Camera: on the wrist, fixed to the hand. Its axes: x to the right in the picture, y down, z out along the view.
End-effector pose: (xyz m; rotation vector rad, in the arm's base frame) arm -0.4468 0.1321 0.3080 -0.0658 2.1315 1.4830
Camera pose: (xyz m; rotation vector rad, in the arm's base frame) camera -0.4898 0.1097 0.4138 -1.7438 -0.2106 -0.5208
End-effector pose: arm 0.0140 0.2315 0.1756 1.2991 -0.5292 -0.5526
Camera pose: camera 0.0501 0.3064 0.2569 -0.4521 -1.4819 2.1461
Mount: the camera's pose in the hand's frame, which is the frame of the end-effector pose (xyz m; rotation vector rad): -0.0168 0.0961 -0.0634 0.1866 0.2651 3.0966
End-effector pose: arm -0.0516 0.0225 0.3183 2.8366 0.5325 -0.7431
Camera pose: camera -0.0009 -0.0560 0.3876 0.6128 -2.6871 0.4155
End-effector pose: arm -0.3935 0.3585 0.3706 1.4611 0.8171 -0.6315
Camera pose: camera -0.3328 0.4232 0.4459 1.1767 -1.6414 1.8072
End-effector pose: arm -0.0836 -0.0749 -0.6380 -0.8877 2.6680 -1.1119
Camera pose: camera -0.1355 0.0270 -0.6595 2.3965 0.7582 -0.0642
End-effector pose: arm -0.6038 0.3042 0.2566 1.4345 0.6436 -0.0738
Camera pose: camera -0.6005 0.3735 0.3500 -1.0613 1.7980 -2.2926
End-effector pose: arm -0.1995 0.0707 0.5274 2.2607 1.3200 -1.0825
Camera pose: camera -0.0947 0.0471 0.5720 1.3606 -2.0990 0.4990
